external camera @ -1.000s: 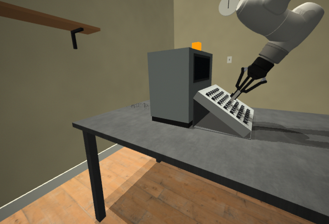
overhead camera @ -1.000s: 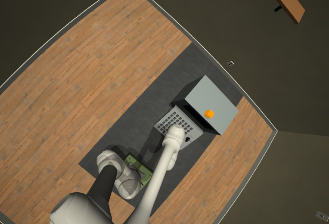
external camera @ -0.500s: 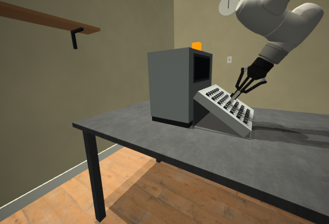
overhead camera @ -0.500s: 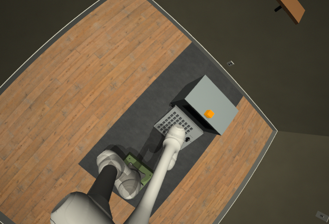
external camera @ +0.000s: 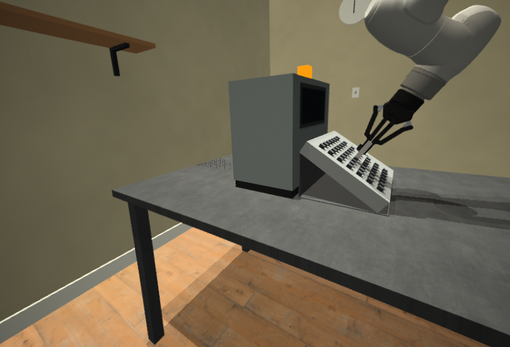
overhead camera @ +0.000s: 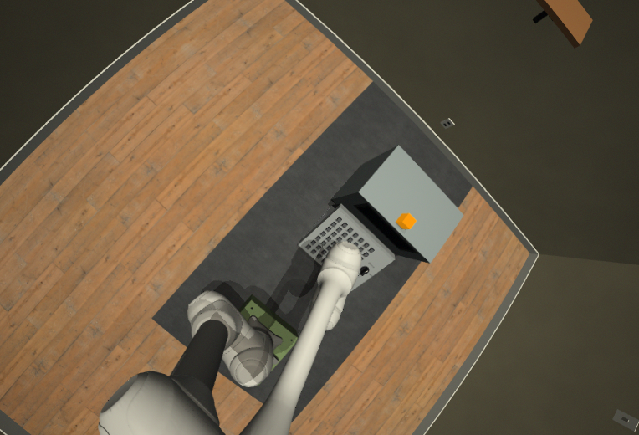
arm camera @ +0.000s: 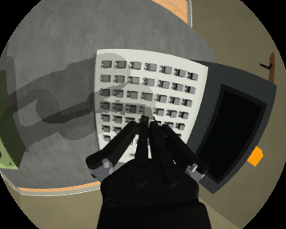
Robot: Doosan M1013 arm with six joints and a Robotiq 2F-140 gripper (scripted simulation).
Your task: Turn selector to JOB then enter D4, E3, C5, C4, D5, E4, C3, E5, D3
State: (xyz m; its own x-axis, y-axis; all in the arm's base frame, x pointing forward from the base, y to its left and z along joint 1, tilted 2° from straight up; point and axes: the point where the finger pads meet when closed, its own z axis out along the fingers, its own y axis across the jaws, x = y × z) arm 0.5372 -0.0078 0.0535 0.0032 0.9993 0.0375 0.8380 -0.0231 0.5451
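My gripper is now 60 mm above the key E4. The rest, counted from my hand: keypad (50 mm ahead, 50 mm to the right, 70 mm below); black selector knob (30 mm ahead, 160 mm to the right, 20 mm below).
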